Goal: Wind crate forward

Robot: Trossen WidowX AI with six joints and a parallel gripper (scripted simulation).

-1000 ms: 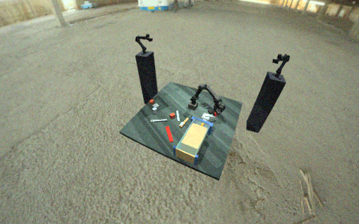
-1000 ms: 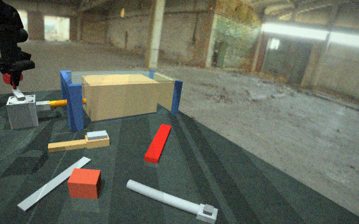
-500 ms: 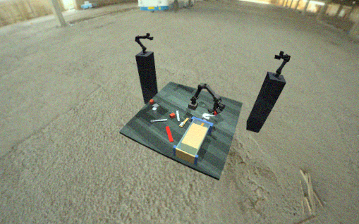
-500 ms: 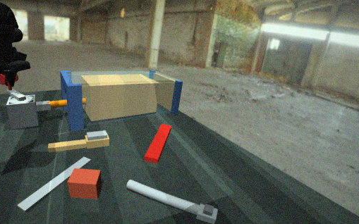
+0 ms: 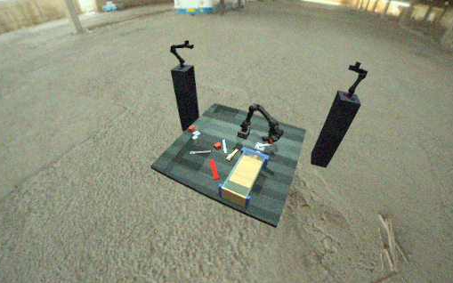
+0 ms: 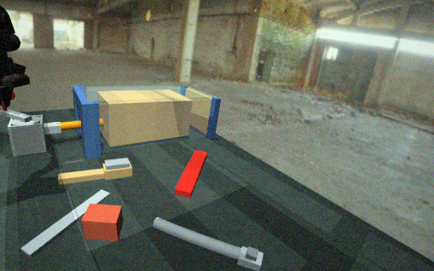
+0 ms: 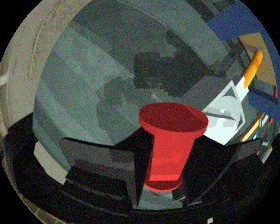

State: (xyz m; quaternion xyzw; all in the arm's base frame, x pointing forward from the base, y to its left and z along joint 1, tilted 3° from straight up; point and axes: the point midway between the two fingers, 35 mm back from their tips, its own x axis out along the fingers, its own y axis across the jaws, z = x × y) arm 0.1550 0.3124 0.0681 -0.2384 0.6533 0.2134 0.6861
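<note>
The winch is 40 mm ahead of my gripper tip, 90 mm to the right of it and 80 mm below it. Round my gripper tip: wooden-handled tool: 190 mm ahead, 340 mm to the right, 100 mm below; then winch handle: 20 mm ahead, 30 mm to the right, 10 mm below; then red knob: 20 mm above.
</note>
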